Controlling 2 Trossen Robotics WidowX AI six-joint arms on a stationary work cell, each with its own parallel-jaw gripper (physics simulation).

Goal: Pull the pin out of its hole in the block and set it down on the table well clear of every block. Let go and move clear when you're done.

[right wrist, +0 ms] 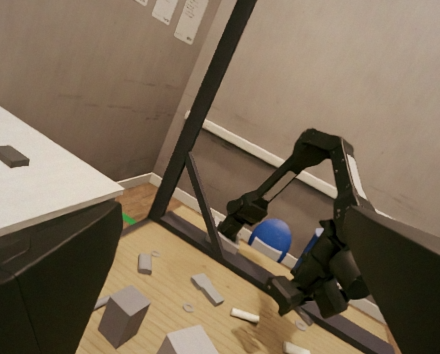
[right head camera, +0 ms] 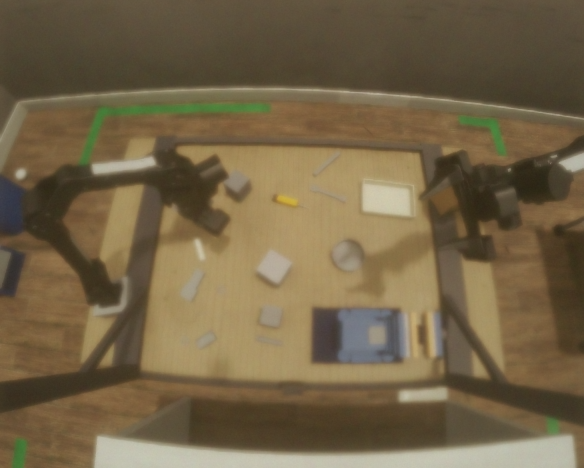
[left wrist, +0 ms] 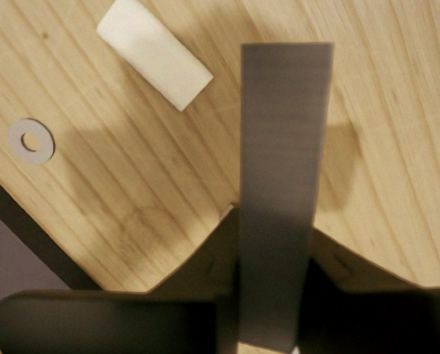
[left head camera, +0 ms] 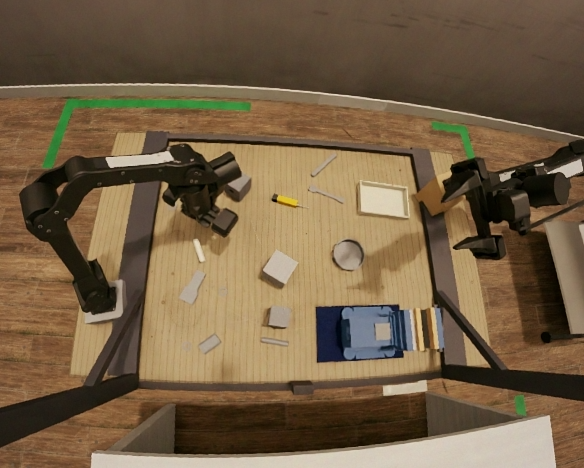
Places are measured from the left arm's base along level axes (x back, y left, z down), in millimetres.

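Where they show: left gripper, fingertip midpoint: (right wrist: 281,313) (right head camera: 202,222) (left wrist: 256,218) (left head camera: 203,221); right gripper, fingertip midpoint: (right wrist: 235,216) (right head camera: 427,225) (left head camera: 448,225); left arm's base, origin of the base link: (right wrist: 226,231) (right head camera: 110,295) (left head camera: 103,300).
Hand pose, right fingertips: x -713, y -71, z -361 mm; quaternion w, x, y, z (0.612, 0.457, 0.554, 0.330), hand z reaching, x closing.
Things, the pixels of their centre, and the offset from my right fingertips.
- grey pin, body centre: (left wrist: 276,219) (right wrist: 297,310) dx +404, dy +239, dz +297 mm
- grey block with a hole, body centre: (left head camera: 237,185) (right head camera: 238,186) dx +311, dy +336, dz +375 mm
- white bar, body centre: (left wrist: 156,54) (right wrist: 296,351) dx +416, dy +297, dz +403 mm
- white stick, body centre: (right wrist: 244,315) (left head camera: 199,250) (right head camera: 200,249) dx +452, dy +169, dz +402 mm
- grey flat piece, body centre: (right wrist: 207,289) (left head camera: 193,286) (right head camera: 193,284) dx +482, dy +71, dz +403 mm
- yellow screwdriver, body centre: (left head camera: 291,202) (right head camera: 291,202) dx +162, dy +262, dz +401 mm
- round dish, body centre: (right head camera: 348,255) (left head camera: 348,254) dx +35, dy +69, dz +400 mm
- cream tray, body centre: (right head camera: 387,199) (left head camera: 383,200) dx -133, dy +216, dz +396 mm
- blue rack, body centre: (right head camera: 382,335) (left head camera: 386,331) dx +18, dy -164, dz +335 mm
My left gripper (left head camera: 201,216) (left wrist: 256,218) is shut on the grey pin (left wrist: 285,135), a long flat-sided bar that reaches forward from between the fingers in the left wrist view. The pin appears to be above the table, out of the block; how high is hard to tell. The grey block with a hole (left head camera: 240,187) (right head camera: 237,186) stands beside the left arm's wrist, toward the back. Two more grey blocks, a larger one (left head camera: 280,269) (right head camera: 274,268) and a smaller one (left head camera: 279,317) (right head camera: 271,316), stand farther forward. My right gripper (left head camera: 451,222) is open and empty at the right edge.
A white bar (left wrist: 155,55) and a grey washer (left wrist: 31,141) lie near the pin. A white stick (left head camera: 199,250), a grey flat piece (left head camera: 192,287), a yellow screwdriver (left head camera: 286,200), a round dish (left head camera: 348,255), a cream tray (left head camera: 383,216) and a blue rack (left head camera: 362,332) are on the table.
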